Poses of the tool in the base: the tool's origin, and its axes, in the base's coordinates. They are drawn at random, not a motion.
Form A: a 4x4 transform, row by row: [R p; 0 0 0 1], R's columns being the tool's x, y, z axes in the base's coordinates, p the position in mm. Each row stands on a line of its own.
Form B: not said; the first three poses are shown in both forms.
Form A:
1:
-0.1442 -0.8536 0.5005 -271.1
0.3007 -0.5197 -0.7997 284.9
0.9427 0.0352 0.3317 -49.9
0 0 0 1
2:
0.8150 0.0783 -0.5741 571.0
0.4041 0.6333 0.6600 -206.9
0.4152 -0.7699 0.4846 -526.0
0 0 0 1
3:
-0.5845 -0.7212 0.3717 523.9
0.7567 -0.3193 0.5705 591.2
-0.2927 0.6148 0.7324 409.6
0 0 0 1
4:
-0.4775 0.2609 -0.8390 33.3
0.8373 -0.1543 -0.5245 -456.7
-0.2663 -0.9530 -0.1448 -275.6
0 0 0 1
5:
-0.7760 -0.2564 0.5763 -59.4
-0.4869 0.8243 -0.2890 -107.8
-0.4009 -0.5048 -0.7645 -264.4
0 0 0 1
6:
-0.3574 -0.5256 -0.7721 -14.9
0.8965 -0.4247 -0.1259 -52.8
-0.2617 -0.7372 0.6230 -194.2
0 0 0 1
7:
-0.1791 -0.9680 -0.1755 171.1
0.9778 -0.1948 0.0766 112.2
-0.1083 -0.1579 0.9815 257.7
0 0 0 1
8:
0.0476 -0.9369 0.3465 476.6
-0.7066 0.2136 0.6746 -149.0
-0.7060 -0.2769 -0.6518 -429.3
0 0 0 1
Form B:
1: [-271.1 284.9 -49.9 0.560 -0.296 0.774 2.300]
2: [571.0 -206.9 -526.0 -0.808 -0.559 0.184 1.086]
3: [523.9 591.2 409.6 0.027 0.410 0.912 2.197]
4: [33.3 -456.7 -275.6 -0.466 -0.623 0.627 2.664]
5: [-59.4 -107.8 -264.4 -0.210 0.952 -0.224 2.602]
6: [-14.9 -52.8 -194.2 -0.375 -0.313 0.873 2.189]
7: [171.1 112.2 257.7 -0.120 -0.034 0.992 1.768]
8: [476.6 -149.0 -429.3 -0.662 0.732 0.160 2.340]
